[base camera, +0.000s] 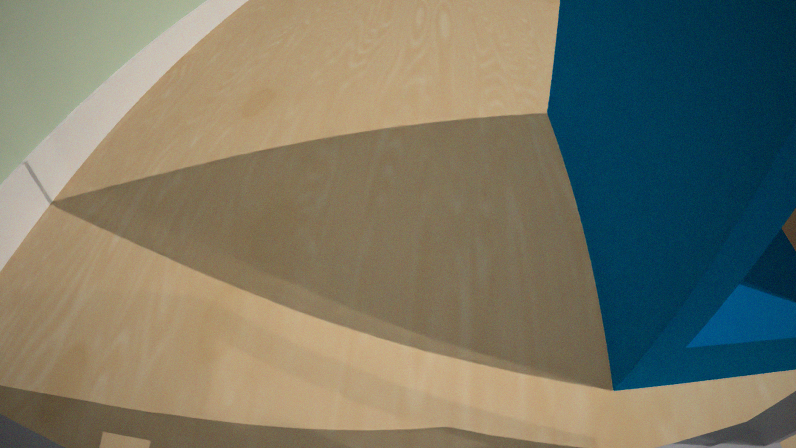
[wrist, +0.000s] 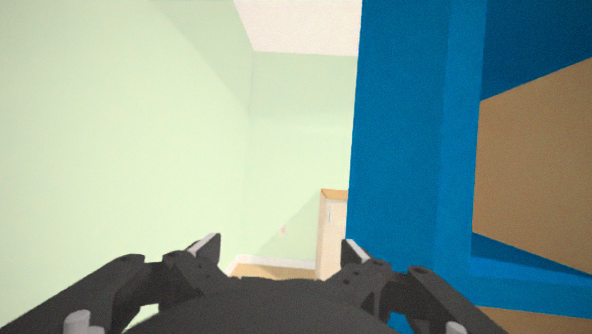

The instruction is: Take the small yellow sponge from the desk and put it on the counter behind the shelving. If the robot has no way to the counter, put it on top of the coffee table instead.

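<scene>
My gripper is open, with no object between its fingers. The blue shelving stands upright on the right in both views, just right of the fingers in the wrist view. Far beyond it in the wrist view, a pale cabinet with a wood-coloured top, which may be the counter, is partly hidden by the shelving's edge. The yellow sponge, the desk and the coffee table do not show in either view.
A pale green wall with a white skirting board runs along the left. Wood floor lies between it and the shelving, with shadows across it. A tan box sits in the shelving. A far wall closes the passage.
</scene>
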